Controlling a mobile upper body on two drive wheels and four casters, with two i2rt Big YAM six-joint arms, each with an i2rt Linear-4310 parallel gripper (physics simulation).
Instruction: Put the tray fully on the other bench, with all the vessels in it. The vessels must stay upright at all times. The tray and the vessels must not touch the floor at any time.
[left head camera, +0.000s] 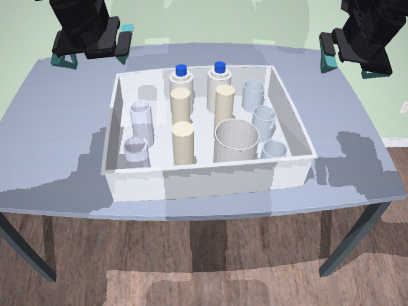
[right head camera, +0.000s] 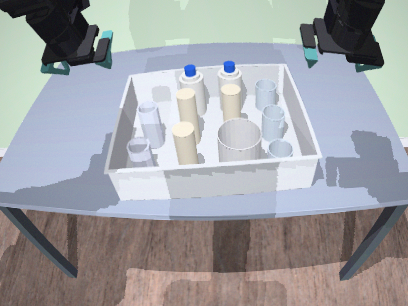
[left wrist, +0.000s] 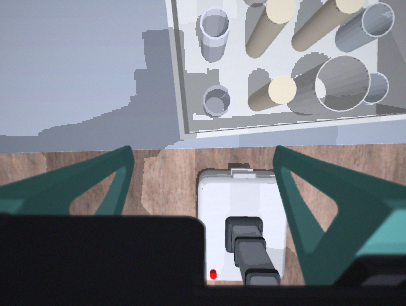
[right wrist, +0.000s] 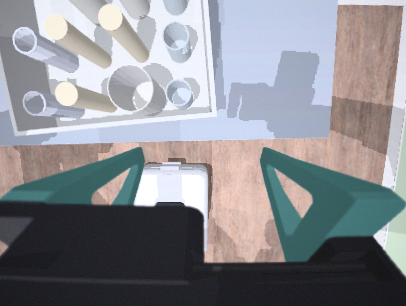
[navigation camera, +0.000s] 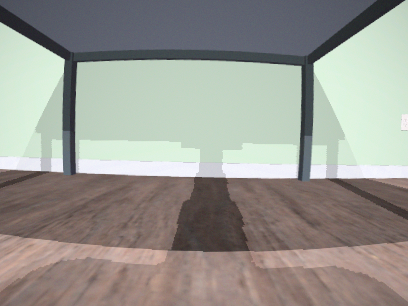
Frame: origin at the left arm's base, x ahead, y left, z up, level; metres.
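Seen in the pictures: left gripper, fingertip midpoint: (left head camera: 99, 63) (right head camera: 88, 69) (left wrist: 203, 153); right gripper, fingertip midpoint: (left head camera: 342, 73) (right head camera: 333, 67) (right wrist: 202, 153).
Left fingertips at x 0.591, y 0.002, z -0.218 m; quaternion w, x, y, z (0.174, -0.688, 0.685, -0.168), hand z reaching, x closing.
Pixels of each thing's top centre, then the offset from my left fingertips to it. Level surfaces: height alone.
- white tray, middle of its top: (left wrist: 302, 20) (right head camera: 210, 106) (left head camera: 203, 106) (right wrist: 98, 36) 0.299 m down, 0.233 m ahead, 0.196 m right
- grey-blue bench, its level: 0.430 m down
- wide beaker, middle of its top: (right head camera: 239, 133) (left head camera: 237, 133) (left wrist: 342, 83) (right wrist: 130, 88) 0.280 m down, 0.106 m ahead, 0.277 m right
- wood floor, its level: 1.192 m down
The white tray (left head camera: 220, 184) (right head camera: 225, 181) (left wrist: 177, 75) (right wrist: 212, 85) stands on the grey-blue bench (left head camera: 55, 125) (right head camera: 70, 120). Upright in it are two blue-capped bottles (left head camera: 181, 81) (left head camera: 219, 82), three beige cylinders (left head camera: 183, 145) (left head camera: 180, 106) (left head camera: 224, 100), a wide beaker (left head camera: 236, 145), three bluish glasses (left head camera: 253, 95) (left head camera: 263, 122) (left head camera: 274, 150) and two lavender-tinted tubes (left head camera: 142, 125) (left head camera: 136, 150). My left gripper (left head camera: 94, 62) (right head camera: 80, 69) (left wrist: 203, 153) is open and empty, apart from the tray. My right gripper (left head camera: 351, 72) (right head camera: 340, 66) (right wrist: 202, 153) is open and empty, also apart from it. The other bench does not show.
Bench legs (left head camera: 352, 240) (navigation camera: 69, 120) (navigation camera: 306, 120) stand at both sides of the wood floor (navigation camera: 210, 280). A green wall (navigation camera: 190, 100) stands behind the bench. My white base (left wrist: 215, 200) (right wrist: 195, 185) shows between the fingers in both wrist views, beside the bench's edge.
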